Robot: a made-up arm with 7 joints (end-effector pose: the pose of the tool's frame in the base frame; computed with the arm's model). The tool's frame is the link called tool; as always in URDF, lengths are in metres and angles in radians.
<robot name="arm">
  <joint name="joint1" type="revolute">
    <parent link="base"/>
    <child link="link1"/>
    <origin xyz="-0.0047 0.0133 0.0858" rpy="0 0 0"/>
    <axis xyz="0 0 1"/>
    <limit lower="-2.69" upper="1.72"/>
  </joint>
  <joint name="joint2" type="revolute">
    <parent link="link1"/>
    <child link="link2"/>
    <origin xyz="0.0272 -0.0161 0.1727" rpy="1.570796 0 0"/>
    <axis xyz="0 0 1"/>
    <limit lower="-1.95" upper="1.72"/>
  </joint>
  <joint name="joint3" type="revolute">
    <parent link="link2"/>
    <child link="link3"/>
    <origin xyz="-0.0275 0.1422 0.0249" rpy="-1.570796 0 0"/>
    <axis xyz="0 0 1"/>
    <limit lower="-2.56" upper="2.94"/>
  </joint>
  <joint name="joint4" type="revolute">
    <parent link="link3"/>
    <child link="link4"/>
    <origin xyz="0.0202 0.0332 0.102" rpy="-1.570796 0 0"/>
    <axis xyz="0 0 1"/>
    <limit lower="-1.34" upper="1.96"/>
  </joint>
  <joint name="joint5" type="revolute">
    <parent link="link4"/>
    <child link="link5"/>
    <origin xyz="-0.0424 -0.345 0.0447" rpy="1.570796 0 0"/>
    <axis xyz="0 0 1"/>
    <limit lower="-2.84" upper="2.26"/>
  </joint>
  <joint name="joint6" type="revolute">
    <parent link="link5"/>
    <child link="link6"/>
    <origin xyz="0.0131 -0.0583 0.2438" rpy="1.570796 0 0"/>
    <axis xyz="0 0 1"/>
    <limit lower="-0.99" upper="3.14"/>
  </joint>
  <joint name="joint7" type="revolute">
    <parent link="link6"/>
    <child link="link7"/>
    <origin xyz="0.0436 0.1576 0.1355" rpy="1.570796 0 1.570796"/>
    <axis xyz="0 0 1"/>
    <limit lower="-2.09" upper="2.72"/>
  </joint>
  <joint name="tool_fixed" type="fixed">
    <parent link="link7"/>
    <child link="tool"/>
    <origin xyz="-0.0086 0.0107 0.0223" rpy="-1.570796 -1.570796 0"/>
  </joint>
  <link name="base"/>
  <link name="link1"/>
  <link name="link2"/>
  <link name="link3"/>
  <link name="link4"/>
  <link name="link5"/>
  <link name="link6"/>
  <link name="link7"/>
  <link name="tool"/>
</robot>
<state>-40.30 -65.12 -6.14 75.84 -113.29 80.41 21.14</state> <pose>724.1 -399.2 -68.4 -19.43 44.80 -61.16</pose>
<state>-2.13 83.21 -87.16 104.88 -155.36 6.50 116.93</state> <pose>-199.4 -796.3 511.3 119.98 17.11 -159.91</pose>
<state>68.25 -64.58 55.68 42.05 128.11 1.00 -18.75</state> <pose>-272.4 910.6 510.7 -166.66 -85.71 159.76</pose>
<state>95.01 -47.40 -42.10 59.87 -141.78 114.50 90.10</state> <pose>70.3 852.7 234.7 9.86 31.83 63.28</pose>
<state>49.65 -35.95 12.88 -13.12 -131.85 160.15 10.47</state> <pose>-32.1 276.9 980.0 -57.76 -9.73 104.12</pose>
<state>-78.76 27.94 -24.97 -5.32 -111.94 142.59 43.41</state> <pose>198.8 468.2 866.2 -88.37 -53.71 -5.45</pose>
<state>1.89 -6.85 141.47 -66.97 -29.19 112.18 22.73</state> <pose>542.8 -383.7 429.5 -99.17 1.11 -47.17</pose>
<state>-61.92 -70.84 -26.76 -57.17 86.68 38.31 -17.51</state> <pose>483.8 -421.8 967.2 81.70 -12.02 8.74</pose>
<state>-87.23 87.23 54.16 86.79 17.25 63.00 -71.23</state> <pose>448.8 347.9 800.4 -38.53 -24.01 -23.42</pose>
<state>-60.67 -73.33 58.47 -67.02 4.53 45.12 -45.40</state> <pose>-429.2 -673.6 659.3 113.60 -29.99 -80.43</pose>
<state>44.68 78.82 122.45 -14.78 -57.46 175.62 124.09</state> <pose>-168.5 -605.3 486.5 100.99 25.14 -46.57</pose>
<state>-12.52 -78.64 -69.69 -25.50 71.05 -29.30 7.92</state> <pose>965.1 -97.9 370.2 -55.71 78.53 -143.09</pose>
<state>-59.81 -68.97 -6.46 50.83 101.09 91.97 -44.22</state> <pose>235.4 -678.9 -127.6 138.82 29.62 -67.82</pose>
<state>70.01 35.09 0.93 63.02 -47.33 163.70 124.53</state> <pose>-32.9 -98.6 971.8 59.28 -33.10 -167.28</pose>
